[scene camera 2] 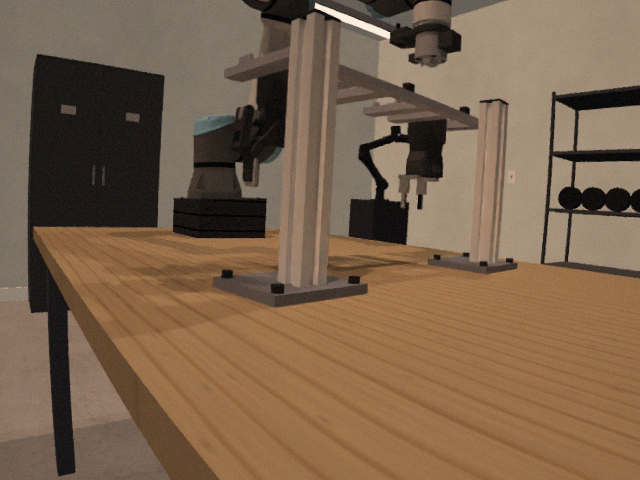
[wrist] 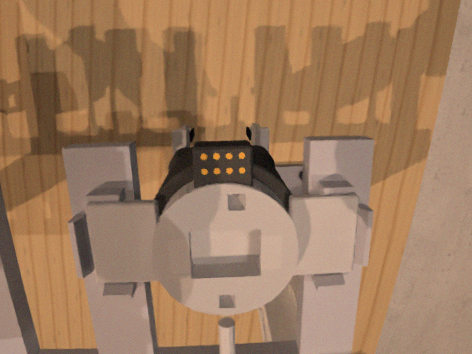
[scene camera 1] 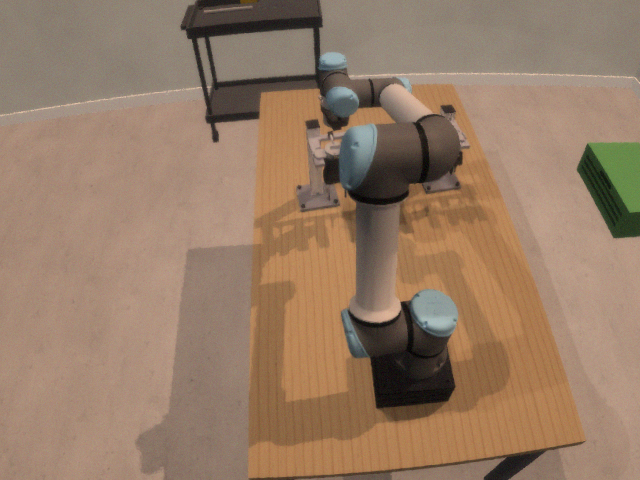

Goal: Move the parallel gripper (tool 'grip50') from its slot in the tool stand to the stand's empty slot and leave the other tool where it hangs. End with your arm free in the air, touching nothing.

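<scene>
The parallel gripper hangs upright in the tool stand, in the end slot by the post at the right in scene camera 2. Its round top plate lies between two fork arms, its side wings resting on them. Its fingers are apart with nothing between them. The arm's bare tool flange is above it, with a visible gap. The other tool, dark, hangs at the opposite end, partly hidden by the near post. A slot between the two tools holds no tool.
The wooden table carries the stand and the arm's black base. The arm's elbow hides part of the stand in scene camera 1. A dark cart stands behind the table, and a green box on the floor at right.
</scene>
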